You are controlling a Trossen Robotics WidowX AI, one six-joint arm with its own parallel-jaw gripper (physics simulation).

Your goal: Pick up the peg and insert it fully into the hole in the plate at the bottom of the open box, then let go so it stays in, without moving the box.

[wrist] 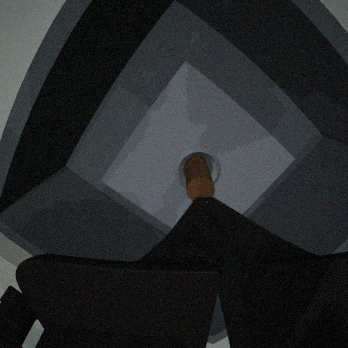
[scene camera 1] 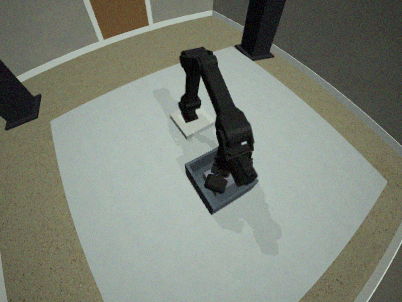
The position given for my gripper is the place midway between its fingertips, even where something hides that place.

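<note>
My gripper point(wrist: 203, 205) visible. Brown round peg point(wrist: 198, 180), pale square plate point(wrist: 191, 116). Blue-grey box point(scene camera 1: 195, 169), visible in the wrist view point(wrist: 91, 80) too.
</note>
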